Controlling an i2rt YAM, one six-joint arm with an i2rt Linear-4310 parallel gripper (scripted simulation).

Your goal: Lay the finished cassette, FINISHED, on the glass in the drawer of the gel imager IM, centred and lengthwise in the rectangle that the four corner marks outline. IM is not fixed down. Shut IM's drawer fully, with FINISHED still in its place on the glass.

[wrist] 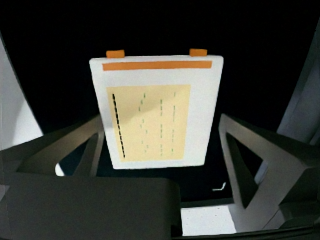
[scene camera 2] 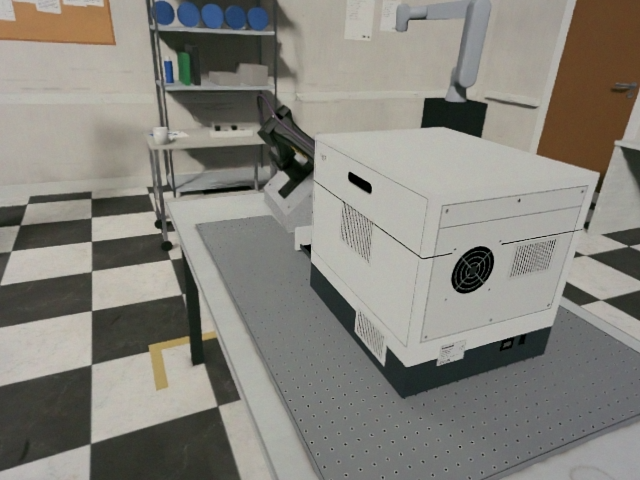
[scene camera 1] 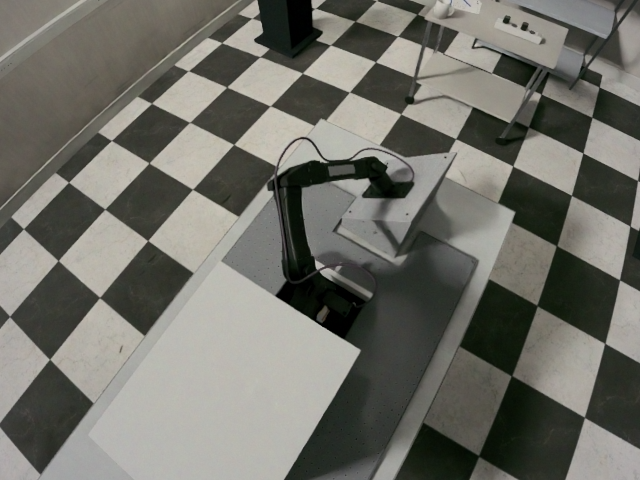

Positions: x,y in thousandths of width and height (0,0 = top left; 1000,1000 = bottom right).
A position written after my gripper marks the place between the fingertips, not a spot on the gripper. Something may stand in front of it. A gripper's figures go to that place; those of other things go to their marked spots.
Labels:
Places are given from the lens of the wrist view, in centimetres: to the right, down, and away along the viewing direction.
my gripper (wrist: 505,502): 0, 0, 13
cassette (wrist: 492,465): 0, -1, 12

